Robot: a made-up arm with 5 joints.
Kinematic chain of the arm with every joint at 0, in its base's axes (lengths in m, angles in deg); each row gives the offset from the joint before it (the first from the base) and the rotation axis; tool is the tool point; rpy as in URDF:
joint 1: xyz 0 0 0.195 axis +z
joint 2: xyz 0 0 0 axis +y
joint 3: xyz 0.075 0 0.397 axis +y
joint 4: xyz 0.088 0 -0.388 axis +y
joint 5: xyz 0.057 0 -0.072 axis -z
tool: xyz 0 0 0 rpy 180 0 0
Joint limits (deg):
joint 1: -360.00..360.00
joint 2: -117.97..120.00
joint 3: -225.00..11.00
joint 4: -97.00..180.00
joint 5: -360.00..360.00
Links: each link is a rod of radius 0.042 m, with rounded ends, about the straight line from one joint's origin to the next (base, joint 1, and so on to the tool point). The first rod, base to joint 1, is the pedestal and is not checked.
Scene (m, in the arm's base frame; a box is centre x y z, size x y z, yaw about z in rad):
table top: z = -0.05
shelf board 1: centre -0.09 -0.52 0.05 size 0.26 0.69 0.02 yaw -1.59
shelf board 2: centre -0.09 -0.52 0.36 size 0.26 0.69 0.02 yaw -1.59
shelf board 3: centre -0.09 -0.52 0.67 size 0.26 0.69 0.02 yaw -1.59
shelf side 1: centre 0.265 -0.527 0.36 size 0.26 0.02 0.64 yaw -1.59
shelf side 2: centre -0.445 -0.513 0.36 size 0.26 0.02 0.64 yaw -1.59
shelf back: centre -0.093 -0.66 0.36 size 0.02 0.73 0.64 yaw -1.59
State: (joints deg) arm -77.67 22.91 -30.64 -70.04 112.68
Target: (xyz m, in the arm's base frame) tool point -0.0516 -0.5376 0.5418
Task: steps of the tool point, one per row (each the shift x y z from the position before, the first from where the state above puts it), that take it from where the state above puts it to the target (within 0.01 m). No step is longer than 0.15 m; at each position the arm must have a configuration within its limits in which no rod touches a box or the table.
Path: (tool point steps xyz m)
1: 0.0282 0.0761 0.0661
2: 0.0078 0.0852 0.0441
3: -0.0121 0.0849 0.0206
4: -0.0391 -0.0540 0.0643
5: -0.0597 -0.0295 0.0716
6: -0.0667 0.0020 0.0758
7: -0.0061 -0.0887 0.0170
8: -0.0018 -0.0903 0.0000
9: 0.0028 -0.0881 -0.0170

